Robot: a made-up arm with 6 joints.
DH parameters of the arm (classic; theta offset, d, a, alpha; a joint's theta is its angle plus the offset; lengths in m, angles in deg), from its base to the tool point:
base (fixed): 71.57 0 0.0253 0
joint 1: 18.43 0.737 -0.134 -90
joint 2: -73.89 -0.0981 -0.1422 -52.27
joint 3: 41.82 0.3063 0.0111 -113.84
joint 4: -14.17 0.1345 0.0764 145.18
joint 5: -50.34 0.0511 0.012 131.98
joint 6: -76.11 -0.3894 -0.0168 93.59
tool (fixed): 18.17 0.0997 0 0
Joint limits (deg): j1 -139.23..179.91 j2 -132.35..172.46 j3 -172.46..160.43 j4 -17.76..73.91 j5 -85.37..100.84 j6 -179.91..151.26
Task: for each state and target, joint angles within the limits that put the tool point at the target. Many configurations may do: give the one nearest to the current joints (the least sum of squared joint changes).
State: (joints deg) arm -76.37 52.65 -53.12 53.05 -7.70 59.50
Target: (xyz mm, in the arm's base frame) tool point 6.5 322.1 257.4
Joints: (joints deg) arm -64.37 71.32 -74.33 11.57 -0.93 52.06
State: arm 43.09 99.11 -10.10 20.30 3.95 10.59
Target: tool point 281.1 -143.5 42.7
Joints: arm 62.28 81.03 2.54 16.23 5.47 18.64
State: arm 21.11 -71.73 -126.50 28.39 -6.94 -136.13
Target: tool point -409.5 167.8 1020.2
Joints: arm -10.12 -46.78 -82.05 24.98 6.73 -133.60
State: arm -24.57 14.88 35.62 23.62 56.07 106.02
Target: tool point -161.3 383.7 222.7
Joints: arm -19.48 -4.83 38.14 18.08 80.88 99.45
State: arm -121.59 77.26 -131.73 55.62 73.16 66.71
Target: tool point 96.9 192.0 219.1
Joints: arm -110.71 64.49 -144.63 24.22 100.84 63.96
